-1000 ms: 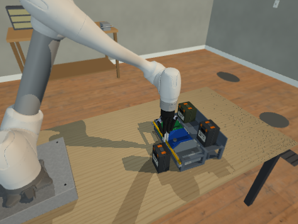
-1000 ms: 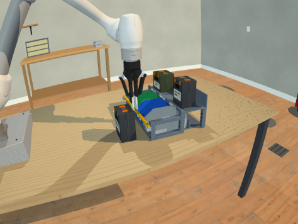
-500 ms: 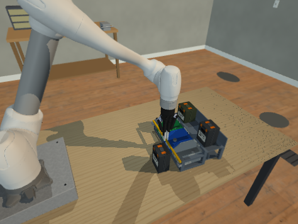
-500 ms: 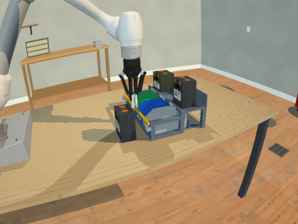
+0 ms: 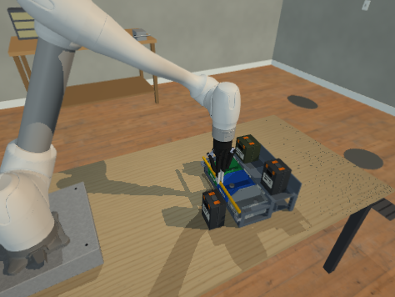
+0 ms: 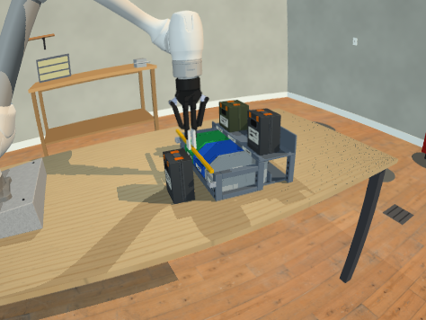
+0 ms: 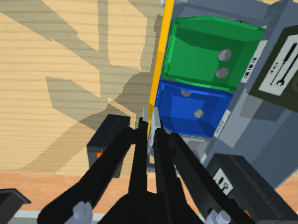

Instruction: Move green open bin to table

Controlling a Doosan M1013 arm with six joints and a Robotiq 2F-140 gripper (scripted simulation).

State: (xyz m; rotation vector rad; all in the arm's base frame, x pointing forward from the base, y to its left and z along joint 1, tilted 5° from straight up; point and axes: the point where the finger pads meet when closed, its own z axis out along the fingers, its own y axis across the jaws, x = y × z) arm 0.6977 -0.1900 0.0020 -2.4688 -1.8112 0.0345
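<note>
My gripper is now 100 mm short of the blue bin, 30 mm to the left of it and 90 mm above it. From my hand the other things lie so: green open bin: 130 mm ahead, 80 mm to the left, 90 mm below; then grey bin: 70 mm ahead, 140 mm to the right, 90 mm below; then thin yellow bar: 30 mm below.
</note>
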